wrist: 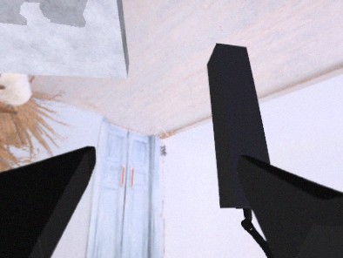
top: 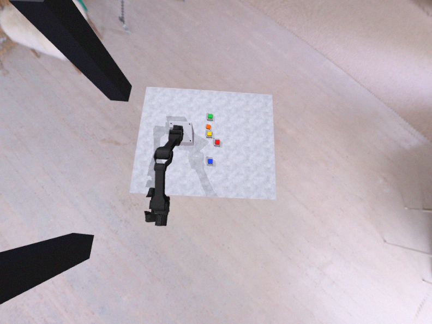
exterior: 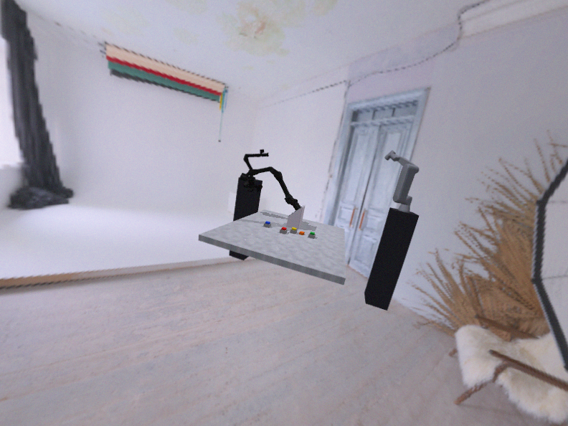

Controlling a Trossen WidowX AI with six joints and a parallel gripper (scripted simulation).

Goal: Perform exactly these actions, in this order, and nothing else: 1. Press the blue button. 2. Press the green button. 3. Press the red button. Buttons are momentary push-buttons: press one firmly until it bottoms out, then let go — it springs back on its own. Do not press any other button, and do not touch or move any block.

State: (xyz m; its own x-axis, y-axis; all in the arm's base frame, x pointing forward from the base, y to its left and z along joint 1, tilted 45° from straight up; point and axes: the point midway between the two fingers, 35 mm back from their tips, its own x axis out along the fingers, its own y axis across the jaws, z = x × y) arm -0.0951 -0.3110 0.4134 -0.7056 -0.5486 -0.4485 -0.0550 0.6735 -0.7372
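Right now my gripper tip is 36 cm short of the blue button, 34 cm to the right of it and 18 cm above it. Round my gripper tip: green button 71 cm to the left, 33 cm ahead, 18 cm below; red button 49 cm to the left, 40 cm ahead, 18 cm below; yellow button 56 cm to the left, 33 cm ahead, 18 cm below.
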